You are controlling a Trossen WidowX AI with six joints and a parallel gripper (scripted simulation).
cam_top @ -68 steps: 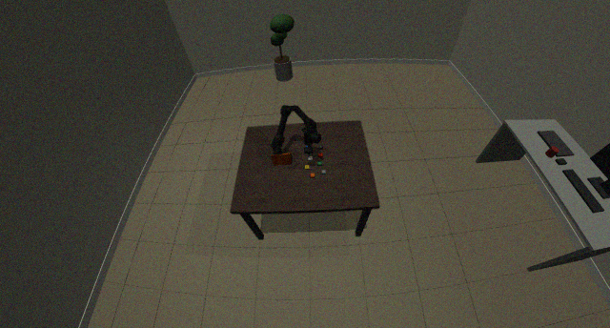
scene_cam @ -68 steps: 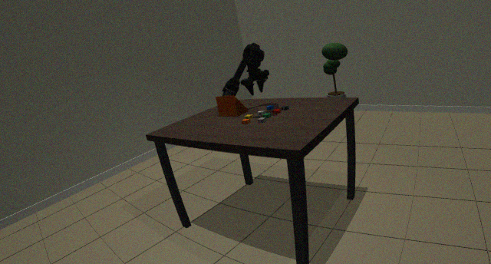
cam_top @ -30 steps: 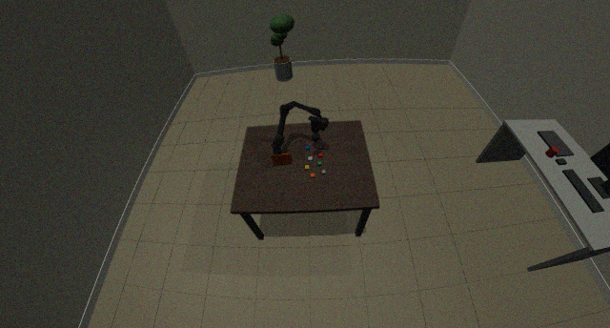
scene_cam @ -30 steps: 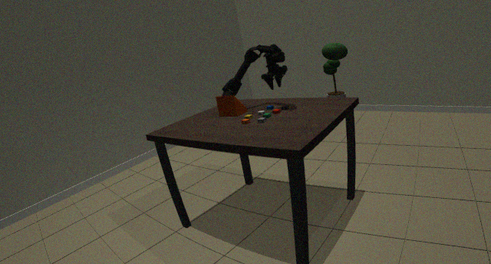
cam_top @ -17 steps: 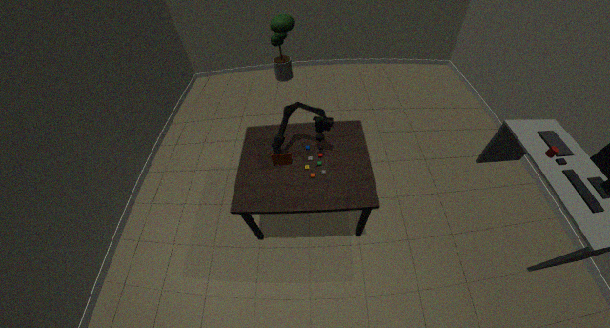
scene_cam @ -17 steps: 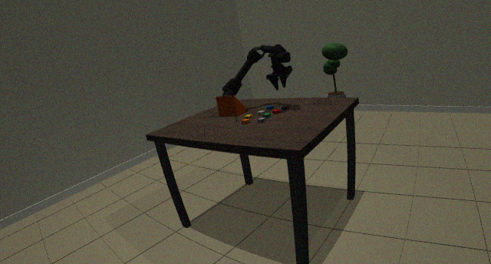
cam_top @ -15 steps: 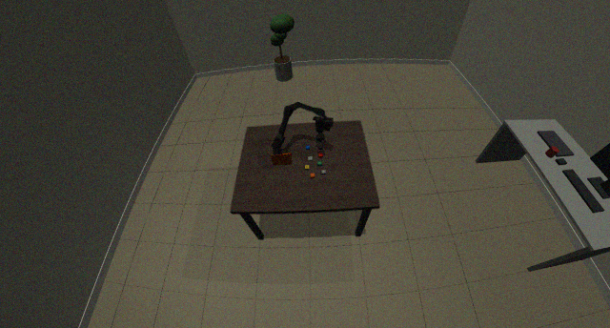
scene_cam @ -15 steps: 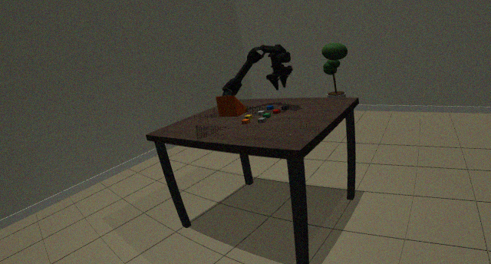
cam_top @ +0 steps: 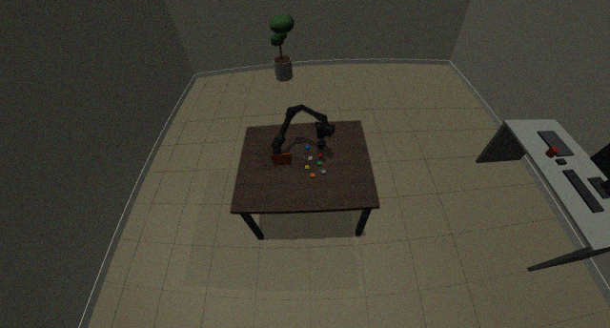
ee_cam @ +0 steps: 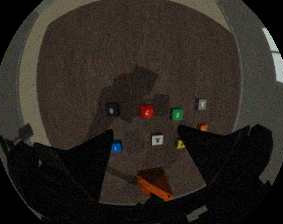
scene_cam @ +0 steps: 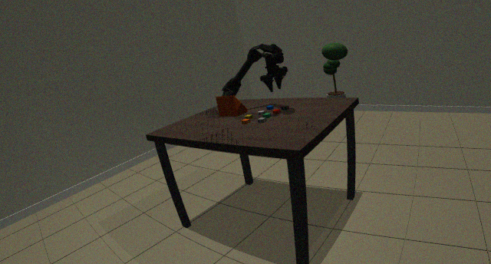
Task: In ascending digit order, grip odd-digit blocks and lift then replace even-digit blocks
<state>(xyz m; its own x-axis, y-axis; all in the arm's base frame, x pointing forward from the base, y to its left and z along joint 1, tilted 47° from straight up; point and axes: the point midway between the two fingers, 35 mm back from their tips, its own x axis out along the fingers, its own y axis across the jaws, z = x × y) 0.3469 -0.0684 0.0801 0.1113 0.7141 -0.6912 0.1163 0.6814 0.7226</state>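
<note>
Right now the yellow block is 14 cm behind my gripper tip, 12 cm to the right of it and 12 cm below it. Round my gripper tip: green block: 12 cm below, 10 cm to the right, 3 cm behind; red block: 12 cm below, 2 cm to the right, 1 cm behind; black block: 12 cm below, 7 cm to the left, 1 cm ahead.
</note>
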